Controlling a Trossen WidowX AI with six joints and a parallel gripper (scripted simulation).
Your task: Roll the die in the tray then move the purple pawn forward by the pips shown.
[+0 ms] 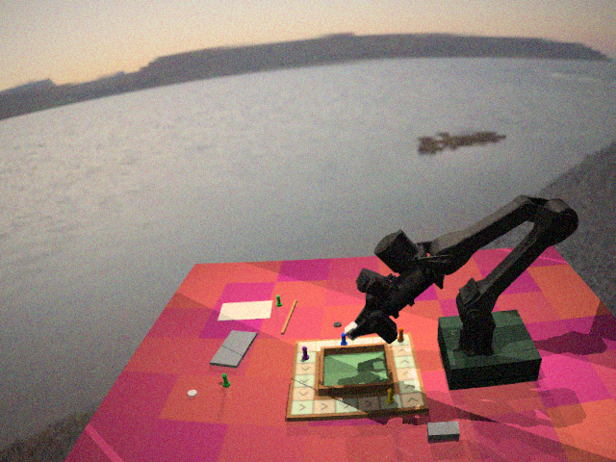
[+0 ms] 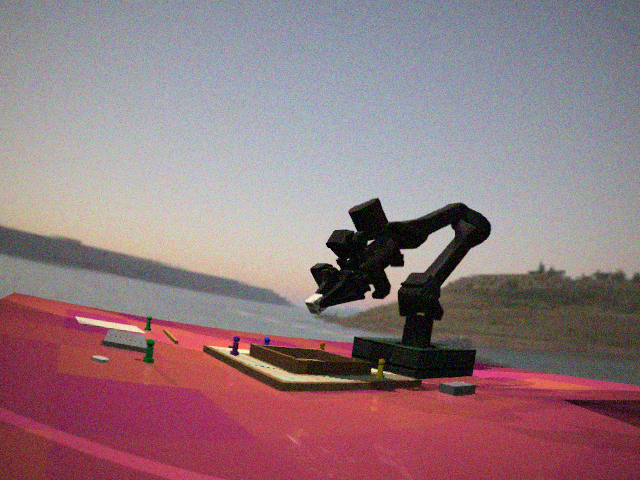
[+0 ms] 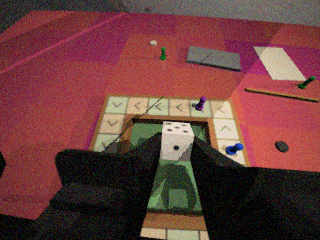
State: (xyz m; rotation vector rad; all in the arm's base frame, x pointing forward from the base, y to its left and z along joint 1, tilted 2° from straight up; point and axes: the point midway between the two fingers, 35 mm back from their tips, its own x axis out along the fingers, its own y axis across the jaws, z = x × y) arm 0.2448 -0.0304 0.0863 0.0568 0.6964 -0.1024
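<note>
My gripper tip is right at the white die. Also, from my gripper tip: blue pawn 110 mm to the right, 90 mm below, 10 mm ahead; then purple pawn 110 mm ahead, 90 mm below, 70 mm to the right; then green tray 110 mm below.
</note>
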